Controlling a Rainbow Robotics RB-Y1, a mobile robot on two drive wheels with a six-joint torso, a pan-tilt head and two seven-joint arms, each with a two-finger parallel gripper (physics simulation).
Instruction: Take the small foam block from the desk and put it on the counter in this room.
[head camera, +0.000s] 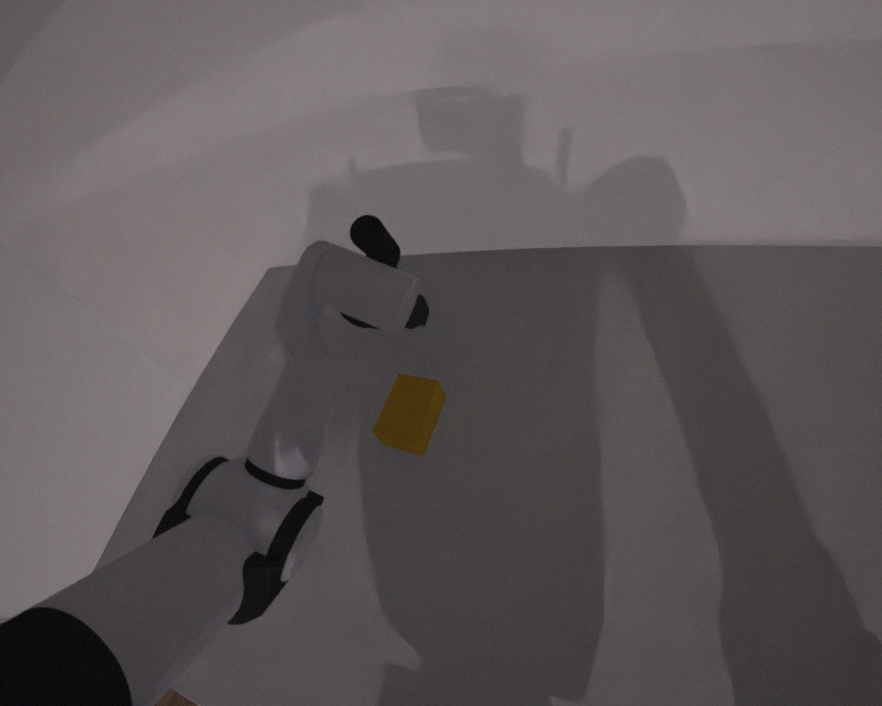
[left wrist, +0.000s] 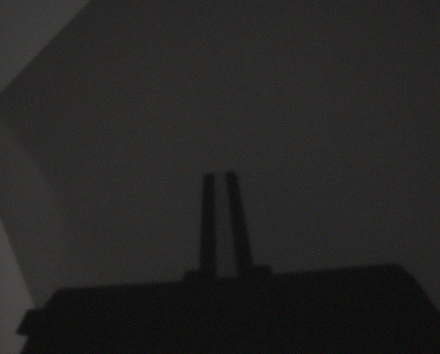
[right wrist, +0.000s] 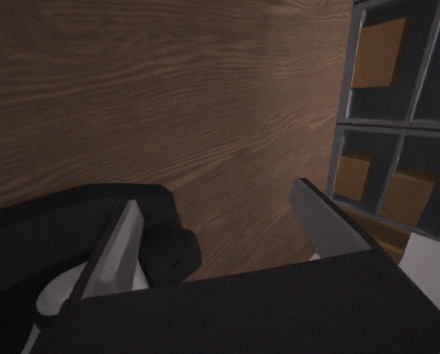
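A small yellow block lies on a broad grey flat top in the head view, just right of my left forearm. The frames do not show whether this top is the desk or the counter. My left gripper is shut and empty, its two dark fingers close together in front of a plain dark surface in the left wrist view. In the head view my left arm reaches up past the block, and its fingers cannot be made out. My right gripper is open and empty above a brown wood-grained surface.
In the right wrist view, a grey-framed unit with brown boxes stands at the right; black robot base parts show below. The head view shows a pale wall behind the grey top and a brown wooden corner at bottom left.
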